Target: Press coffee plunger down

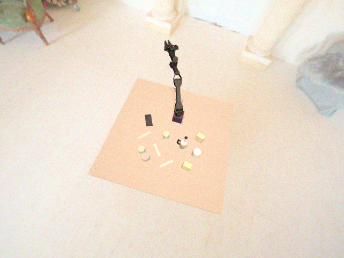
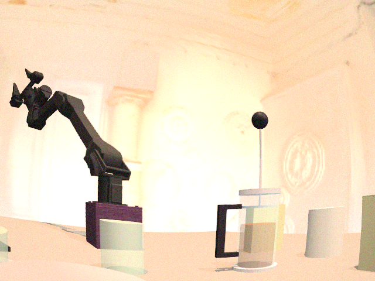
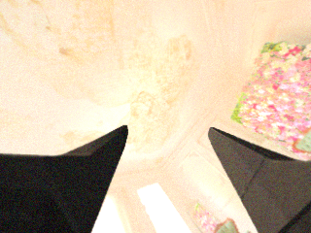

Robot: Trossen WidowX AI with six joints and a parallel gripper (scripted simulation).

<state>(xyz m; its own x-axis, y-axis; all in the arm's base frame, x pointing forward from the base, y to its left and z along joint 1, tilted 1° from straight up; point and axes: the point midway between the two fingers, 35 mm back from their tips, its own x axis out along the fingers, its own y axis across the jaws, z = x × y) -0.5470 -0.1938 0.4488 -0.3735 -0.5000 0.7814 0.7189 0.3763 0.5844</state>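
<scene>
Now: the coffee press 90 cm ahead of my gripper tip, 45 cm below it and 27 cm to the left of it. Round my gripper tip: white cylinder 98 cm ahead, 52 cm below, 43 cm to the left; black slab 63 cm ahead, 57 cm below, 11 cm to the right.
</scene>
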